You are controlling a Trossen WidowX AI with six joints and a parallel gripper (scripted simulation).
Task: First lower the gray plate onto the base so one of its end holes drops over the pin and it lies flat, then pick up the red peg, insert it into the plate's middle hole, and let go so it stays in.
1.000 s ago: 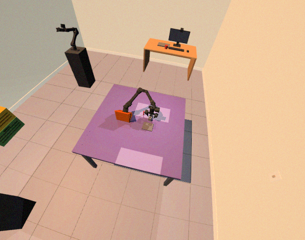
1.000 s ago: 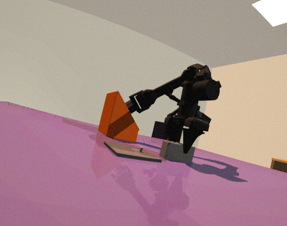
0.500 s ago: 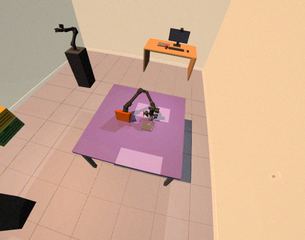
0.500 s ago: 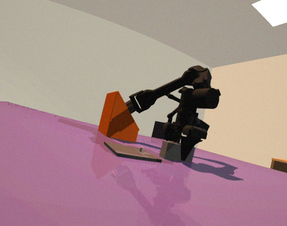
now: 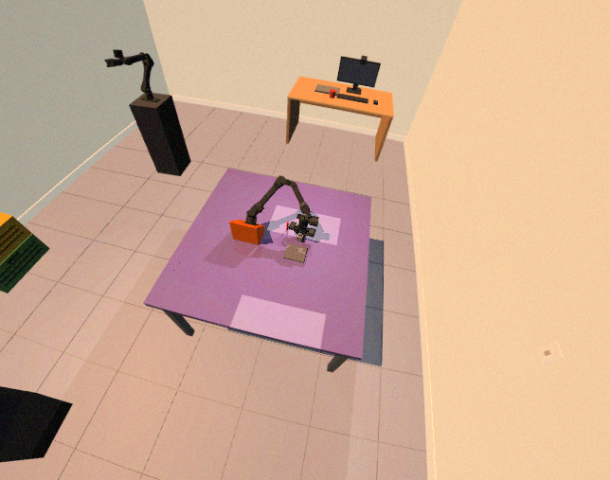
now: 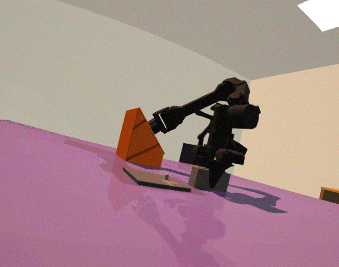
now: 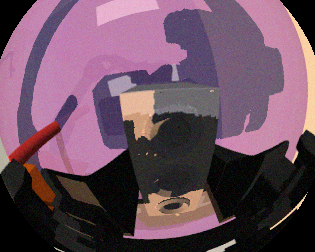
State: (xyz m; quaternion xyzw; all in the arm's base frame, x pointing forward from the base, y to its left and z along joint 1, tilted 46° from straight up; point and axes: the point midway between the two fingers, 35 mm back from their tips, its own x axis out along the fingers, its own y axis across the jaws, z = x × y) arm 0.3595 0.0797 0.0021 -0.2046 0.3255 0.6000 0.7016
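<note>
The base lies 130 mm to the right of my gripper tip and 10 mm behind it. Round my gripper tip: gray plate 30 mm above; red peg 110 mm behind, 40 mm to the left, 30 mm above.
</note>
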